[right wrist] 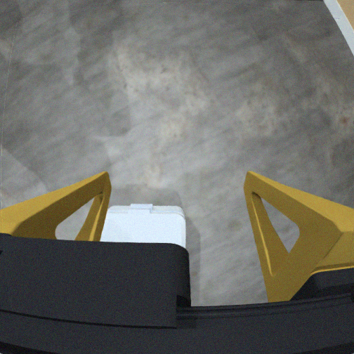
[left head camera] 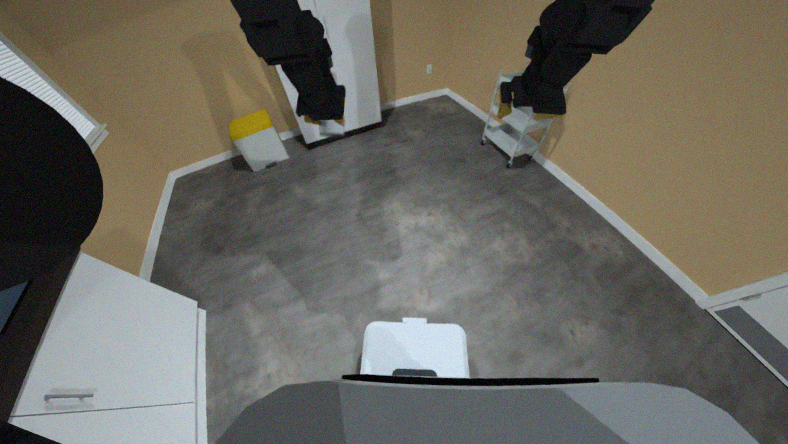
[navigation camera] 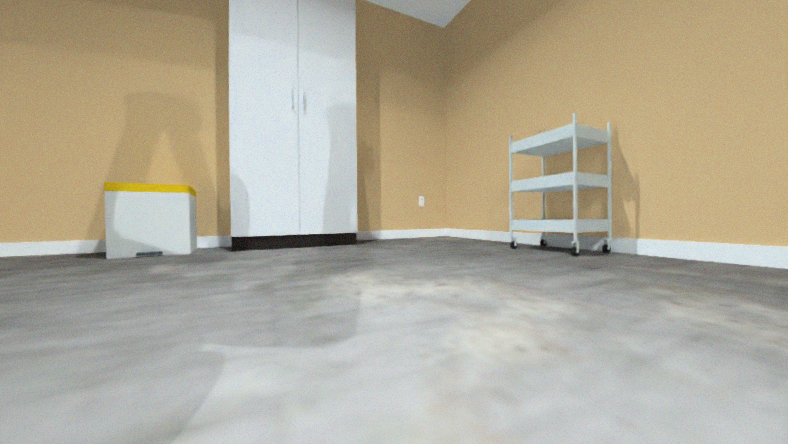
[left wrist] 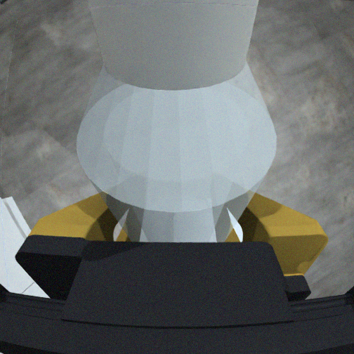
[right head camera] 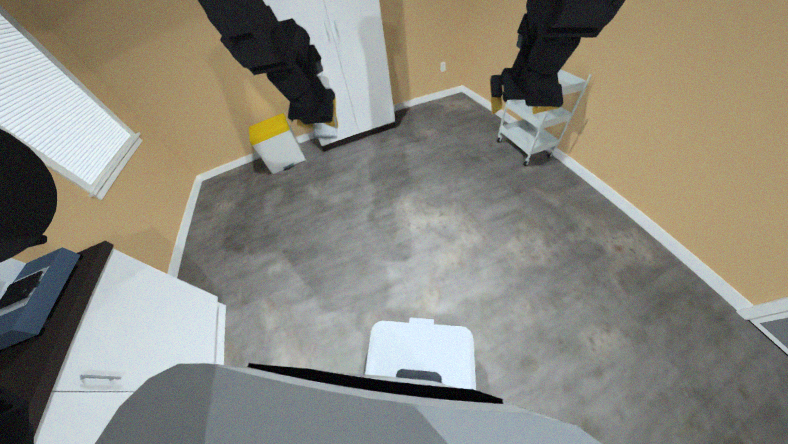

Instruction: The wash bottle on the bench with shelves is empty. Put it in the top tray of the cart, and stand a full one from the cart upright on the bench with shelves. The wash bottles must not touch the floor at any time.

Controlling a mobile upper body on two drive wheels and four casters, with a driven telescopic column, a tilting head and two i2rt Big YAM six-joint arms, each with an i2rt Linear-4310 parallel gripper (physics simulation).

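Places are measured from the left arm's base along level axes (x ahead, y left, z up), in millimetres.
Where they show: left gripper, between the fingertips: [left head camera: 334, 124] [right head camera: 329, 126]; right gripper, between the fingertips: [left head camera: 516, 117] [right head camera: 512, 111].
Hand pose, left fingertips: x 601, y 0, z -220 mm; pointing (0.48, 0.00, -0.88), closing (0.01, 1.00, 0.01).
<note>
Each offset is from my left fingertips to the top centre of the thing. "spot": to the spot under its first point.
My left gripper [left head camera: 328, 120] [right head camera: 321, 122] [left wrist: 178, 179] is shut on a pale translucent wash bottle {8 mm left, 13 mm ahead, 128 mm up} [left head camera: 332, 129] [right head camera: 326, 132] [left wrist: 175, 140]. The bottle hangs below the fingers, above the floor; no liquid is plain in it. My right gripper [left head camera: 523, 113] [right head camera: 519, 107] [right wrist: 177, 179] is open and empty. The white three-tier cart [left head camera: 504, 137] [right head camera: 523, 136] [navigation camera: 575, 206] stands by the wall at the right, beyond the right gripper. What stands in its top tray cannot be made out. The bench with shelves does not show in the current views.
A white bin with a yellow lid [left head camera: 261, 146] [right head camera: 280, 150] [navigation camera: 148, 220] and a tall white cabinet [left head camera: 358, 66] [right head camera: 363, 71] [navigation camera: 264, 137] stand ahead at the left. A counter cabinet {spot: 1080 mm left, 496 mm back, 590 mm down} [left head camera: 121, 330] [right head camera: 143, 319] is near at lower left. A white base part [left head camera: 416, 344] [right head camera: 421, 347] [right wrist: 150, 227] shows below.
</note>
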